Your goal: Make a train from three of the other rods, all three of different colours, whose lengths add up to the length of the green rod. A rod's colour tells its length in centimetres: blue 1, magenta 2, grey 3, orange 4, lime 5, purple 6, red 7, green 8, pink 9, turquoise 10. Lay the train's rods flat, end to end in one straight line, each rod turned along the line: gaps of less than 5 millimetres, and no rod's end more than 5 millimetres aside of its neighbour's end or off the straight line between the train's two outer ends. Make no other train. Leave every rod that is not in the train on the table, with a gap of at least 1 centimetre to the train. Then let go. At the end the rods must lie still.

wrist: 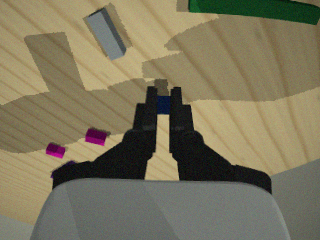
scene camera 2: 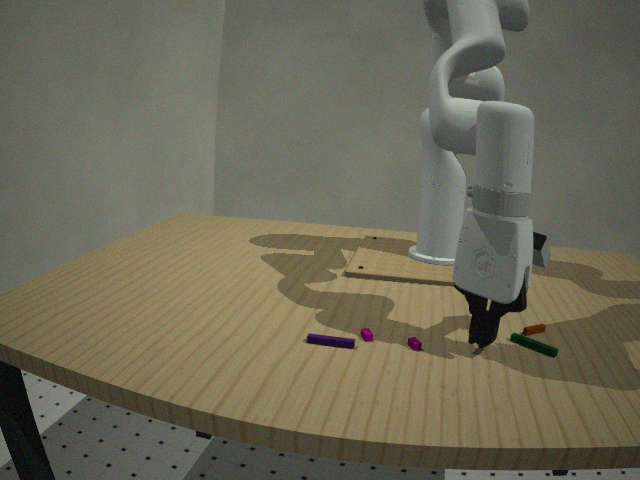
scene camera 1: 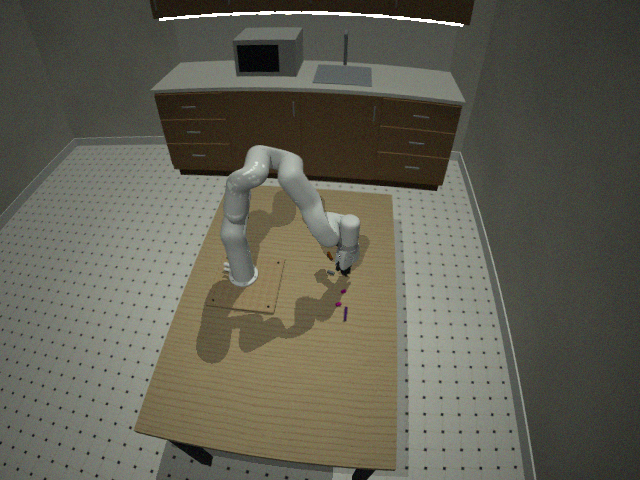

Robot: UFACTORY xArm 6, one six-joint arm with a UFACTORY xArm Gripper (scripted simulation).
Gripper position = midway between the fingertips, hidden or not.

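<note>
From scene camera 2 you'd get my gripper [scene camera 2: 481,342]. The wrist view has the gripper as well, at [wrist: 163,101], along with a grey rod [wrist: 102,25].
</note>
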